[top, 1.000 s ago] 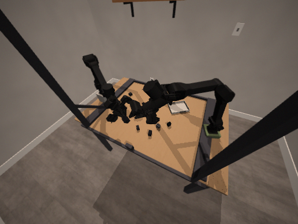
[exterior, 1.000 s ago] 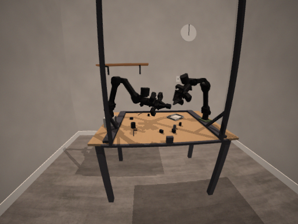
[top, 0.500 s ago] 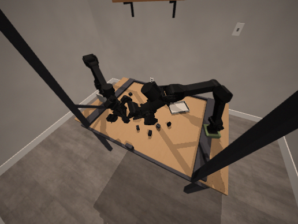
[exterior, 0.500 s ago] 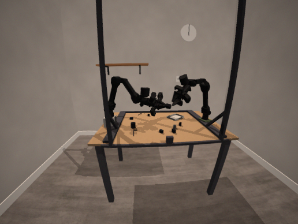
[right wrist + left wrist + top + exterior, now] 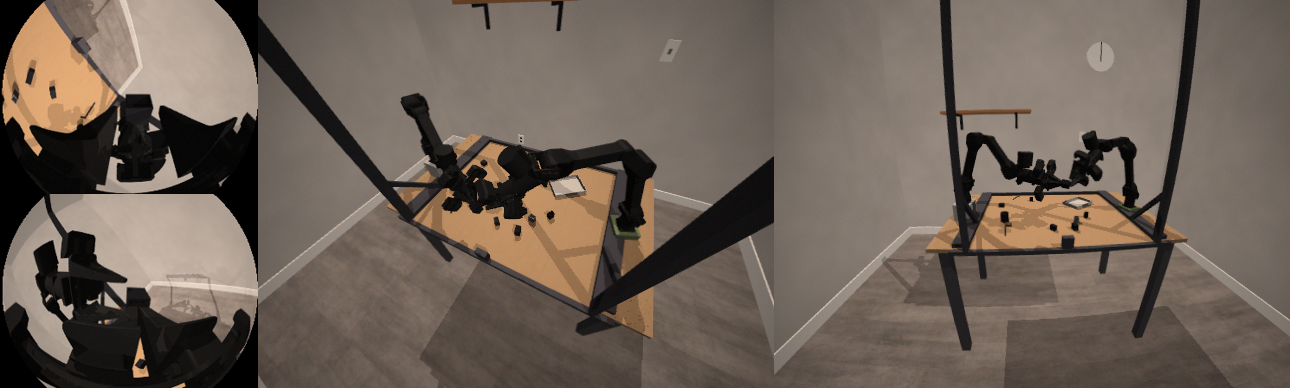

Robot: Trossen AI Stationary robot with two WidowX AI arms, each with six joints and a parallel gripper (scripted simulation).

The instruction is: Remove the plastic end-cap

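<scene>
Right now my right hand is 10 mm past the plastic end-cap, 50 mm to the right of it and 20 mm above it. Also, from my right hand: metal parts tray 440 mm ahead, 180 mm to the right, 280 mm below; cylinder 220 mm ahead, 310 mm to the left, 270 mm below.
Right now my left hand is 3 cm to the left of the plastic end-cap and 2 cm past it. The rest, counted from my left hand: metal parts tray: 44 cm ahead, 26 cm below, 25 cm to the right; cylinder: 24 cm below, 23 cm to the left, 22 cm ahead.
</scene>
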